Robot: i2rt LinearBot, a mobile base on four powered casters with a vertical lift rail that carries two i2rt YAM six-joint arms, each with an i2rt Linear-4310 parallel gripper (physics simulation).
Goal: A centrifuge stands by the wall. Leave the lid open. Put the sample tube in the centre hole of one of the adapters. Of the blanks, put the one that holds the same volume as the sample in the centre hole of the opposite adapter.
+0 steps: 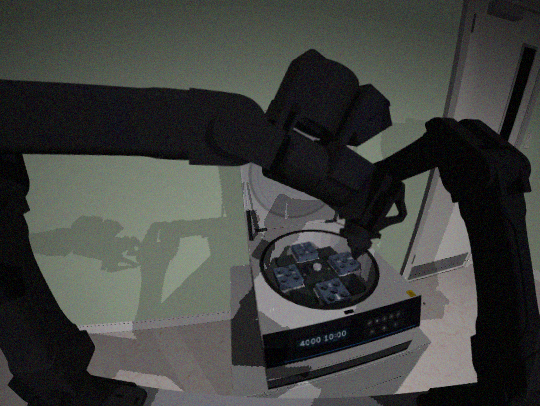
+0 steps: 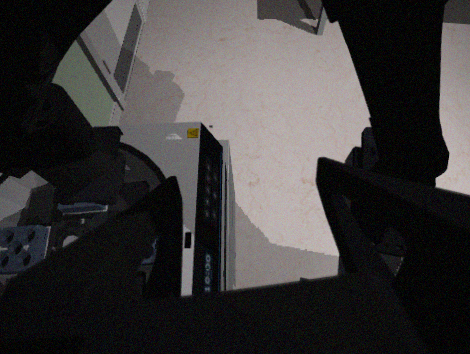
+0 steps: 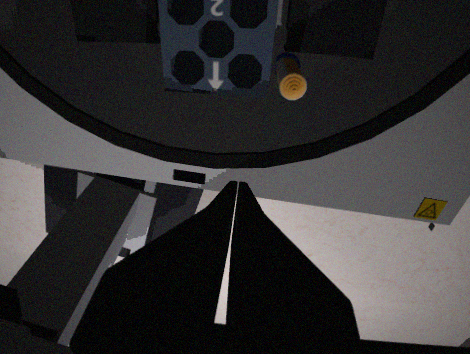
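Where they show: left gripper, between the fingertips: (image 1: 386, 208) (image 2: 248, 178); right gripper, between the fingertips: (image 1: 354, 258) (image 2: 118, 192) (image 3: 236, 193); left arm's base, origin of its link: (image 1: 86, 405).
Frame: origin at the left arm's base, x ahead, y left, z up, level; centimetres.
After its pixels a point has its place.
The centrifuge (image 1: 397, 287) @[x 38.4, y -73.2, z -12.8 cm] (image 2: 165, 142) @[x 40.8, y -73.0, z -12.7 cm] (image 3: 380, 170) @[x 37.3, y -69.2, z -12.7 cm] has its lid (image 1: 272, 192) @[x 78.4, y -29.5, z 8.0 cm] raised behind the bowl. Its rotor bears adapters (image 1: 304, 251) @[x 64.8, y -43.9, z -16.2 cm] (image 1: 343, 262) @[x 56.5, y -59.6, z -16.2 cm] (image 1: 288, 277) @[x 48.5, y -35.8, z -16.3 cm] (image 1: 332, 290) @[x 43.1, y -51.9, z -18.0 cm]. The adapter marked 2 (image 3: 175, 40) @[x 40.4, y -48.5, z -16.3 cm] shows dark holes with no tube seen in them. A tube with an orange cap (image 3: 292, 86) @[x 39.6, y -60.0, z -19.5 cm] is in the bowl beside it; whether it is the sample or a blank I cannot tell. My left gripper (image 2: 248, 178) @[x 17.7, y -49.3, z 27.6 cm] is open and empty, high beside the centrifuge. My right gripper (image 3: 236, 193) @[x 39.2, y -55.7, z 0.3 cm] is shut and empty, above the front rim. Other tubes cannot be made out.
The green wall (image 1: 150, 200) @[x 78.0, y 33.8, z 5.4 cm] rises behind the centrifuge, and a door (image 1: 492, 65) @[x 118.6, y -166.3, z 74.6 cm] stands at the right. Both dark arms cross over the bowl close together. The lit front panel (image 1: 320, 340) @[x 24.5, y -44.2, z -18.4 cm] faces the robot. A yellow warning label (image 1: 411, 293) @[x 35.4, y -76.6, z -12.7 cm] (image 2: 192, 133) @[x 35.5, y -76.3, z -12.7 cm] (image 3: 431, 209) @[x 35.5, y -76.5, z -12.7 cm] marks a corner.
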